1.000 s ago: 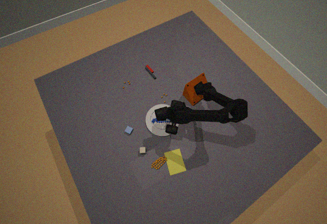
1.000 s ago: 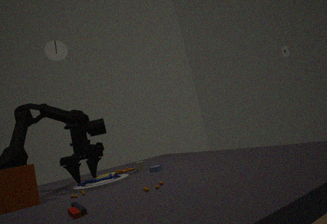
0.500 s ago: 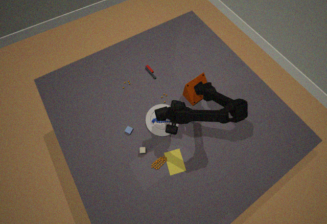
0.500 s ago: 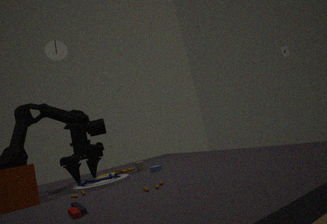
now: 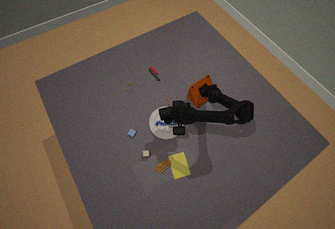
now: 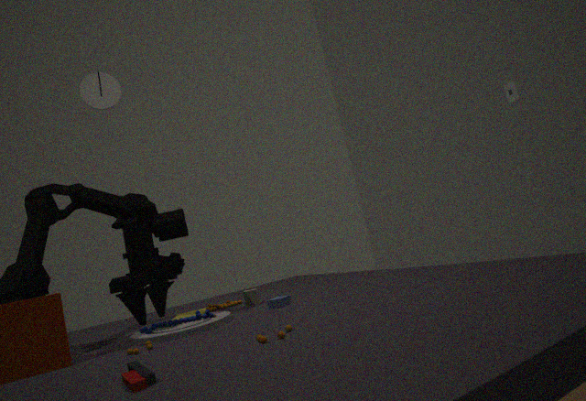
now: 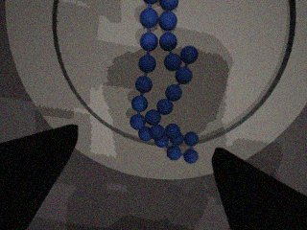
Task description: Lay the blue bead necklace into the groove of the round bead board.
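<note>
The round white bead board lies 40 mm to the right of my gripper tip, 40 mm ahead of it and 20 mm below it. Round my gripper tip: cream cube: 240 mm ahead, 30 mm to the left, 10 mm below; then yellow sheet: 180 mm to the left, 140 mm ahead, 30 mm below; then light blue cube: 240 mm ahead, 110 mm to the right, 20 mm below.
</note>
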